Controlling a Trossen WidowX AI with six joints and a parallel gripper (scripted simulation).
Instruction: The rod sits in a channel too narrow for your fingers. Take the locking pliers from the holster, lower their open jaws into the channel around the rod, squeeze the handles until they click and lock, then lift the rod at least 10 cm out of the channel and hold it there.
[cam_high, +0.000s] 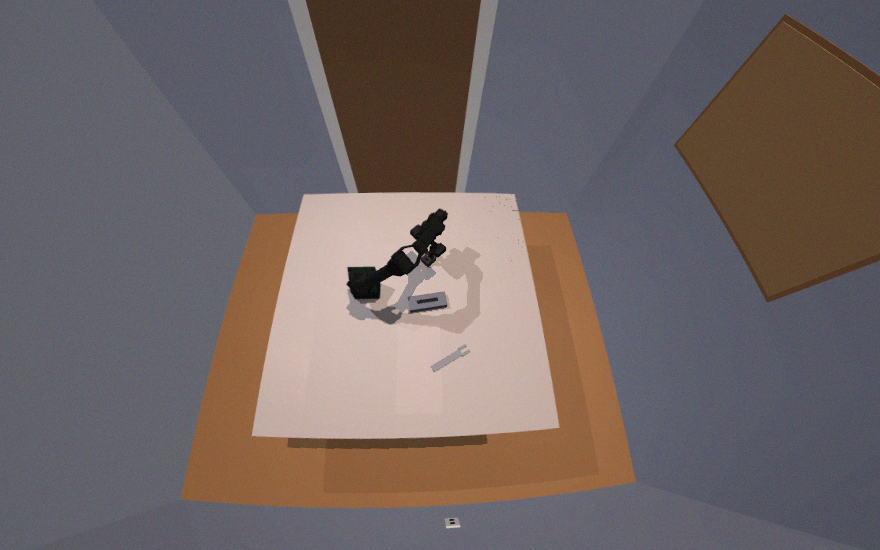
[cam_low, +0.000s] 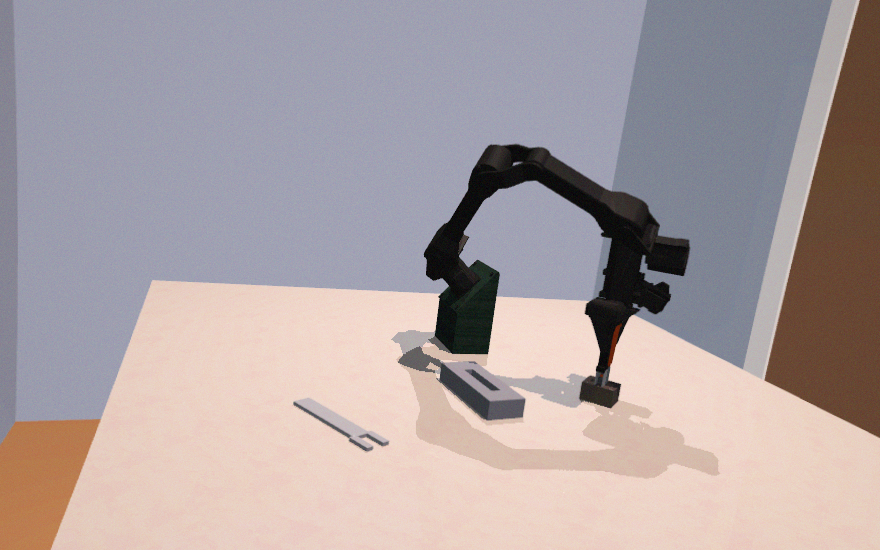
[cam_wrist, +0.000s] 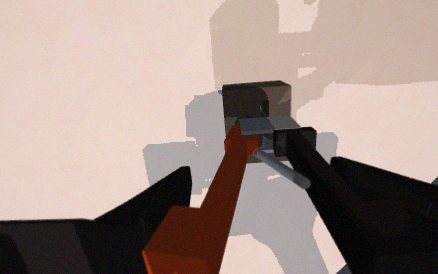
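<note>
The grey channel block is 24 cm to the right of my gripper tip and 8 cm below it. The rest, counted from my gripper tip: brown holster 9 cm below, 1 cm to the right, 1 cm ahead; flat grey forked bar 49 cm to the right, 14 cm ahead, 10 cm below.
</note>
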